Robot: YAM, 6 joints.
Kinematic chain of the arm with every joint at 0, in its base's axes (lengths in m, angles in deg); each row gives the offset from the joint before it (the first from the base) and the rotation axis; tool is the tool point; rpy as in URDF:
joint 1: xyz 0 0 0.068 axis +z
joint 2: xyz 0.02 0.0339 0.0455 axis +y
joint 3: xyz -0.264 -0.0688 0 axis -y
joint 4: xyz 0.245 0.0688 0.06 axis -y
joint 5: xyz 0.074 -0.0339 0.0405 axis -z
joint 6: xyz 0.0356 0 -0.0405 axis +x
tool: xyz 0 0 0 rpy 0 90 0
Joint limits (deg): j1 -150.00..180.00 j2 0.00..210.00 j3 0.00..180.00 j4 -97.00..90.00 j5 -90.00..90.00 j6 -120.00..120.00
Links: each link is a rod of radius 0.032 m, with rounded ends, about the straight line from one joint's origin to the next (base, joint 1, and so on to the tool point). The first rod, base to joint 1, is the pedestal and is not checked.
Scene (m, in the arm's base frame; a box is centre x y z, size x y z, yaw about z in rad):
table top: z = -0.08
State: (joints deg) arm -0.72 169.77 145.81 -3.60 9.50 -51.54
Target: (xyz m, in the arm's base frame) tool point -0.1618 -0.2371 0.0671
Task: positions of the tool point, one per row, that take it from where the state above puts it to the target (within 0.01 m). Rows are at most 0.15 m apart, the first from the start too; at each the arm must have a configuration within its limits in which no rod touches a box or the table.
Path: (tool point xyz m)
1: 0.5854 -0.1545 0.0576
2: 0.5108 -0.2753 0.0517
3: 0.4091 -0.3669 0.0476
4: 0.2913 -0.4234 0.0455
5: 0.1692 -0.4429 0.0456
6: 0.0543 -0.4274 0.0479
7: -0.0435 -0.3822 0.0524
8: -0.1169 -0.3155 0.0589
9: -0.1618 -0.2371 0.0671

